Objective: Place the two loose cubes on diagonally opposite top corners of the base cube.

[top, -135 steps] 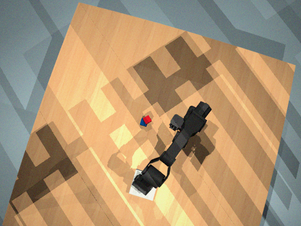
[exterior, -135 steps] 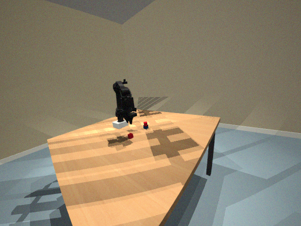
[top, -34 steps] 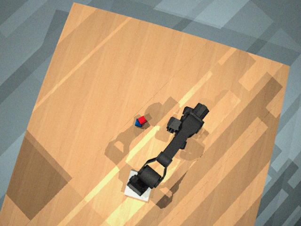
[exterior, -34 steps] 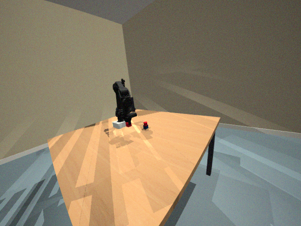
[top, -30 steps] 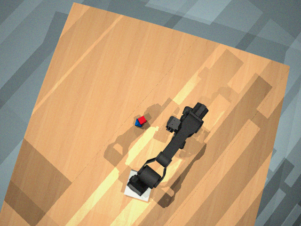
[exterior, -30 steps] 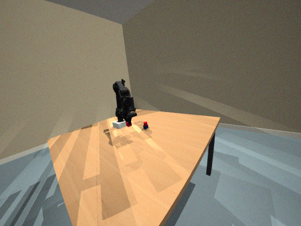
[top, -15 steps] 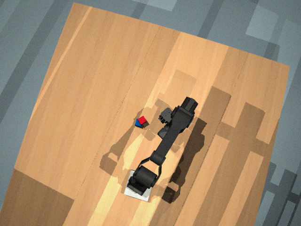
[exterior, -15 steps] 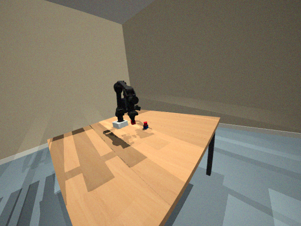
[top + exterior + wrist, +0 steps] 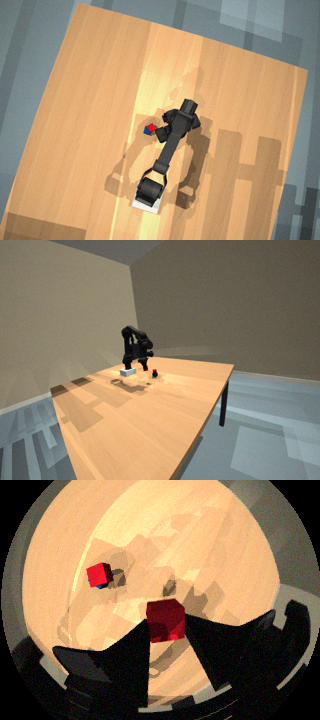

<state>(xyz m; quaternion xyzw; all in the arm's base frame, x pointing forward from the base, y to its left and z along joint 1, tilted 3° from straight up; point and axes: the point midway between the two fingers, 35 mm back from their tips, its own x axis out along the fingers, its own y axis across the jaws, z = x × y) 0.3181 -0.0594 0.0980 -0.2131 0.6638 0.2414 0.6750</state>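
Now: the blue cube 20 mm behind my gripper tip, 130 mm to the left of it and 110 mm below it.
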